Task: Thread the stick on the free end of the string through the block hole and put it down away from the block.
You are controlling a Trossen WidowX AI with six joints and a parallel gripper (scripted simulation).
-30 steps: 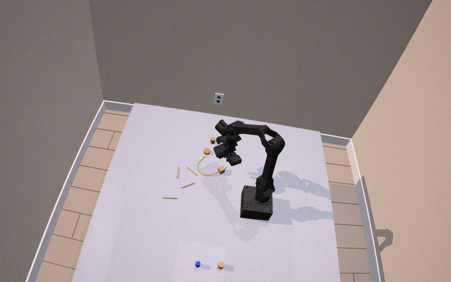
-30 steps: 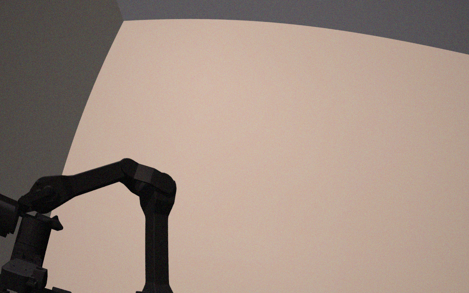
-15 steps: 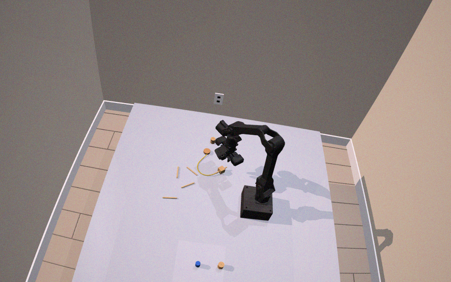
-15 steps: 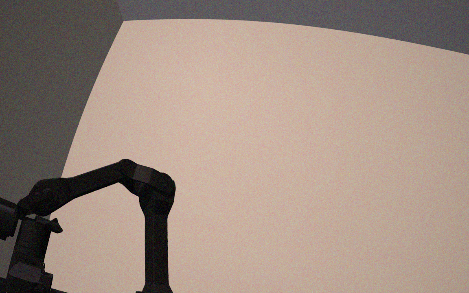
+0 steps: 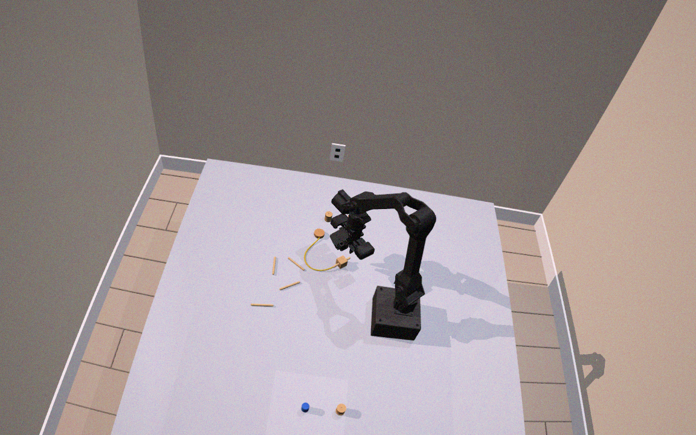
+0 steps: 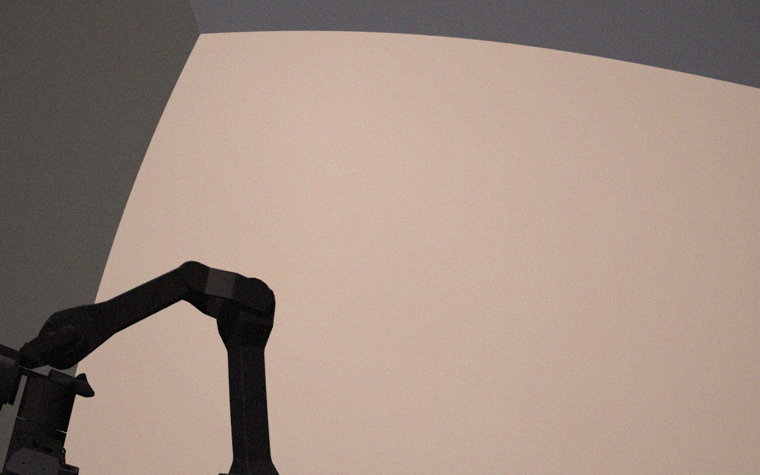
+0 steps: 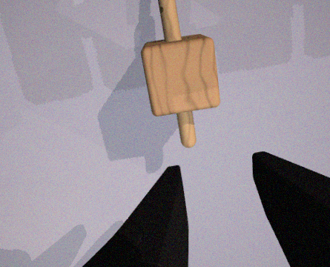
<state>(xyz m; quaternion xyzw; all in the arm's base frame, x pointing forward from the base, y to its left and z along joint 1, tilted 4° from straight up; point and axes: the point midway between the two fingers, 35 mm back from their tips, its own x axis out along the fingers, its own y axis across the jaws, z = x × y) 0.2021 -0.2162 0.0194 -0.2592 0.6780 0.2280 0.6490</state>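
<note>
Now: the wooden block 20 mm ahead of my gripper tip, 20 mm to the left of it and 50 mm below it. Also, from my gripper tip: thin wooden stick 30 mm ahead, 30 mm to the left, 50 mm below; blue peg 80 mm ahead, 590 mm to the left, 50 mm below; round wooden button 110 mm ahead, 100 mm to the right, 60 mm below.
</note>
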